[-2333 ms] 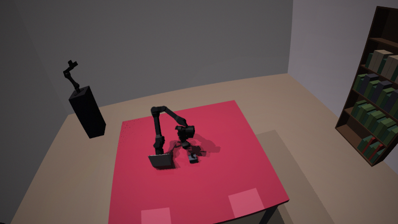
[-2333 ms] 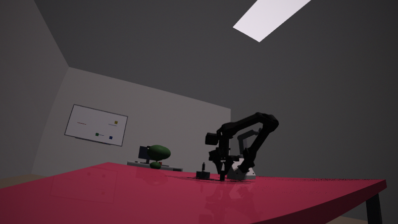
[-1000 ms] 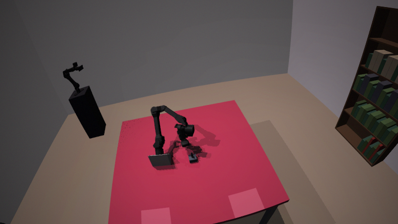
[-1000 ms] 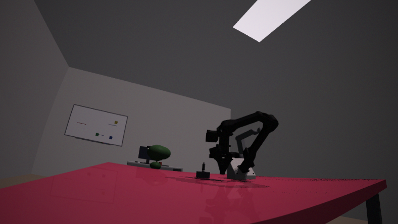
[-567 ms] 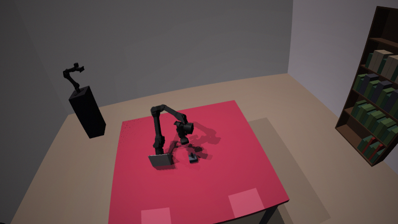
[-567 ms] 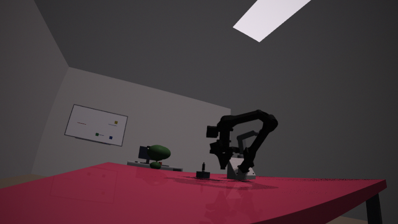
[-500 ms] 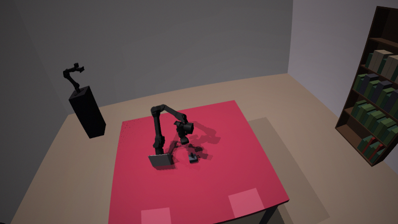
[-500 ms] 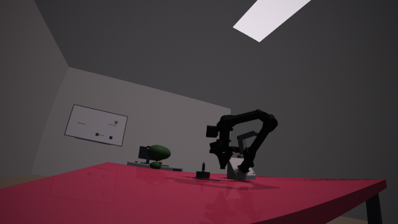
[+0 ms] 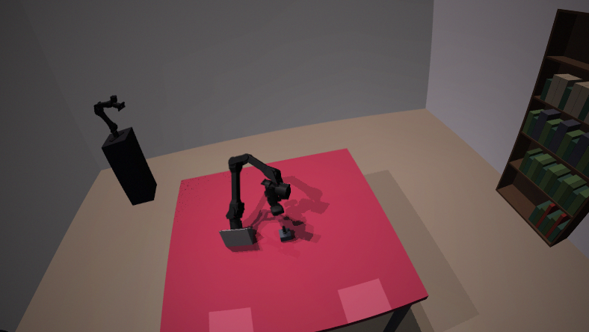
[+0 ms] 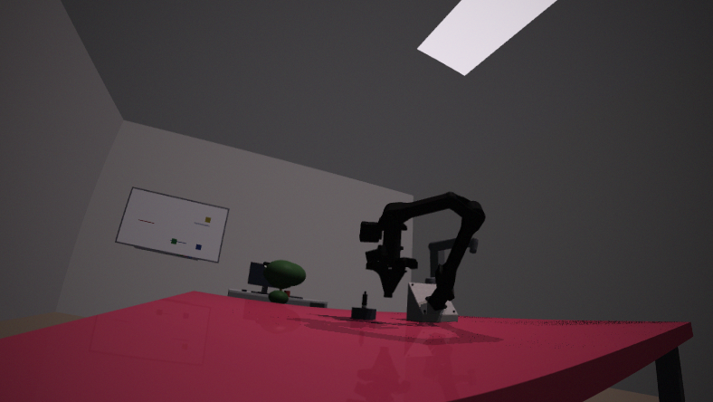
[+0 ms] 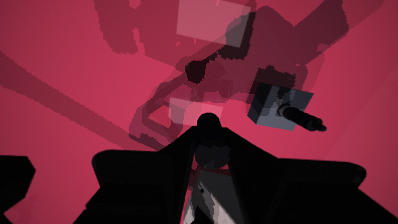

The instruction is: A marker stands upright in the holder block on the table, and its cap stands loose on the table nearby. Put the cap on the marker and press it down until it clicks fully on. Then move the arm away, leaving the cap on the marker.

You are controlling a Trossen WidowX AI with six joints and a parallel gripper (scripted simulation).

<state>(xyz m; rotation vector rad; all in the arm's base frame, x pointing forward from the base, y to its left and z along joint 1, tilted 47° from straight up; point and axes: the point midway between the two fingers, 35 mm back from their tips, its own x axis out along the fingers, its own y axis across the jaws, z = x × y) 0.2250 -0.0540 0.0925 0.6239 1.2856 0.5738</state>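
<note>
The small grey holder block is 110 mm to the right of my gripper tip, 70 mm below it and 10 mm ahead of it. From my gripper tip the other things lie so: dark cap 10 mm above.
</note>
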